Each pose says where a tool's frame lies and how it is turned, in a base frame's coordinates. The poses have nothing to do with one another.
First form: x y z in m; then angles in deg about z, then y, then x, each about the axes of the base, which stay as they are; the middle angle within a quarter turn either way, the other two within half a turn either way.
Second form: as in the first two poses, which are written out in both.
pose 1, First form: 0.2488 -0.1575 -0.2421 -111.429 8.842 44.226
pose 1, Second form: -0.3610 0.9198 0.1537 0.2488; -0.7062 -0.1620 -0.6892 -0.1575; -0.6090 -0.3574 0.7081 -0.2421; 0 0 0 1
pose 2, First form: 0.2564 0.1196 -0.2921 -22.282 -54.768 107.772
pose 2, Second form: 0.5338 0.2187 -0.8168 0.2564; -0.6040 -0.5774 -0.5494 0.1196; -0.5918 0.7866 -0.1761 -0.2921; 0 0 0 1
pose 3, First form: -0.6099 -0.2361 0.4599 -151.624 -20.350 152.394
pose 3, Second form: -0.8249 0.4456 -0.3478 -0.6099; 0.5629 0.7031 -0.4345 -0.2361; 0.0509 -0.5542 -0.8308 0.4599; 0 0 0 1
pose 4, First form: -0.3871 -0.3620 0.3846 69.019 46.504 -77.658
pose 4, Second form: 0.2465 -0.6427 0.7254 -0.3871; -0.0542 0.7382 0.6724 -0.3620; -0.9676 -0.2050 0.1471 0.3846; 0 0 0 1
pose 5, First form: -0.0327 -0.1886 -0.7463 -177.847 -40.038 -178.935
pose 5, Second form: -0.7651 0.0288 -0.6433 -0.0327; 0.0256 0.9996 0.0142 -0.1886; 0.6434 -0.0056 -0.7655 -0.7463; 0 0 0 1
